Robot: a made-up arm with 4 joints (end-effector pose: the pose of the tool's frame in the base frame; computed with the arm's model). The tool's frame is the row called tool.
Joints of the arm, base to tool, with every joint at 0 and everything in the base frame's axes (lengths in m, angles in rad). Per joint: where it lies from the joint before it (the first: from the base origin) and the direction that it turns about. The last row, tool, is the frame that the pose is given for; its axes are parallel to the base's.
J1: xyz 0 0 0.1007 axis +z
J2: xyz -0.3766 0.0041 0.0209 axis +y
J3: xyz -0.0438 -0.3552 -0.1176 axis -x
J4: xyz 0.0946 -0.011 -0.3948 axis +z
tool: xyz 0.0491 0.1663 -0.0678
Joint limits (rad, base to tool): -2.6..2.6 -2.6..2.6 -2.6..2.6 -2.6..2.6
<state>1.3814 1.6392 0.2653 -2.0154</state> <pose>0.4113 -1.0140 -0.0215 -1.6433 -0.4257 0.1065</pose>
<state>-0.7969 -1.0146 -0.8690 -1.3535</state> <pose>0.0678 -0.0876 0.0826 1.2146 0.2122 -1.4978</pose>
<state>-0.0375 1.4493 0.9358 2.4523</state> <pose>-0.7196 -0.7612 0.1768 1.4694 -0.7809 2.5441</pose>
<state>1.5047 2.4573 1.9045 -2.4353</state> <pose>0.7081 -0.3957 -0.1054 -1.3142 -0.0057 1.7189</pose>
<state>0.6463 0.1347 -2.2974 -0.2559</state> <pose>-0.1000 -0.1965 0.3926 2.3381 0.3230 0.8246</pose>
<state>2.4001 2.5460 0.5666 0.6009</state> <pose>0.8375 -0.1303 0.6120 2.3669 0.2131 -1.2514</pose>
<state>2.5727 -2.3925 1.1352 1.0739</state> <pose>0.4252 0.5869 0.3756 -2.4016 -1.1391 -2.6208</pose>
